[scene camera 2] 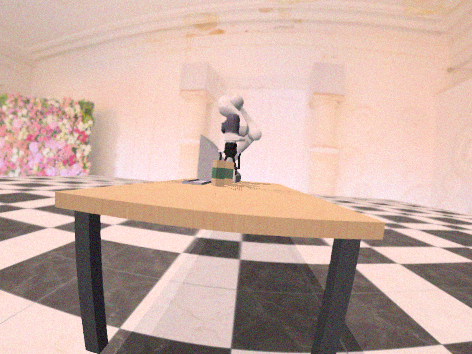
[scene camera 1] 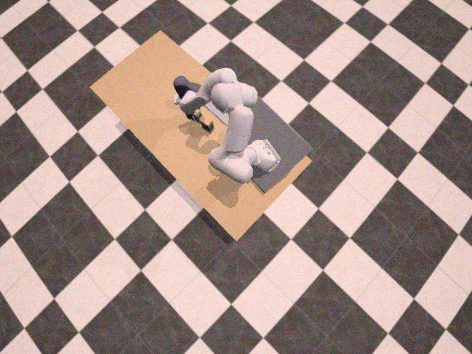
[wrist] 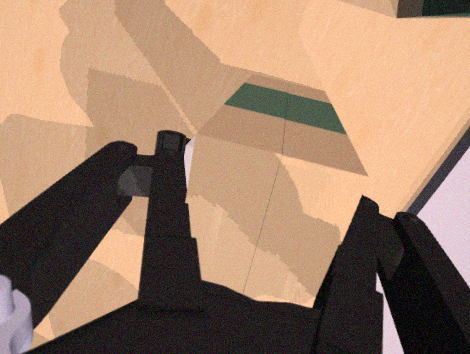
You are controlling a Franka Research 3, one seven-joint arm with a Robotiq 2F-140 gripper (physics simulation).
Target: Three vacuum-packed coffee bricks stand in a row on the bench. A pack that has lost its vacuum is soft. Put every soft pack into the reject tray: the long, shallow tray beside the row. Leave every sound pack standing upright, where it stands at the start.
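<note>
My gripper [scene camera 1: 198, 119] [scene camera 2: 230, 158] [wrist: 265, 149] points down and is shut on an upright coffee pack [wrist: 285, 130], which looks like the middle one. It is beige with a green band, with one finger on each side. Whether its base touches the bench is unclear. A second pack [scene camera 1: 208, 128] stands on the robot's side of the gripper in scene camera 1. A pack [scene camera 2: 222, 173] stands upright in front of the gripper in scene camera 2. Part of another pack [wrist: 445, 8] shows in the wrist view. The pale reject tray [scene camera 1: 220, 114] [scene camera 2: 196, 181] [wrist: 445, 220] lies beside the row.
The wooden bench [scene camera 1: 145, 65] [scene camera 2: 220, 207] carries the arm, whose base [scene camera 1: 267, 156] stands on a dark grey plate [scene camera 1: 290, 137]. A grey panel [scene camera 2: 207, 159] stands upright behind the tray in scene camera 2. Arm shadows cross the bench near the packs.
</note>
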